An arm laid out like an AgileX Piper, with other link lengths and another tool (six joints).
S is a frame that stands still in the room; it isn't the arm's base.
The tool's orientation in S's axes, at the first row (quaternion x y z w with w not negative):
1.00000 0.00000 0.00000 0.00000
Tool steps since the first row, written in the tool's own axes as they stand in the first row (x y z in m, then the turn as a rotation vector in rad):
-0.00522 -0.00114 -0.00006 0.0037 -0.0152 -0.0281
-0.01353 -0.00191 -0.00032 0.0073 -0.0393 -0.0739
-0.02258 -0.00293 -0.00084 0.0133 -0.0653 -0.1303
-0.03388 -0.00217 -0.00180 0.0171 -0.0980 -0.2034
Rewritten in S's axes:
-0.00522 0.00114 0.00006 0.0037 0.0152 0.0281
-0.01353 0.00191 0.00032 0.0073 0.0393 0.0739
-0.02258 0.00293 0.00084 0.0133 0.0653 0.1303
-0.03388 0.00217 0.00180 0.0171 0.0980 0.2034

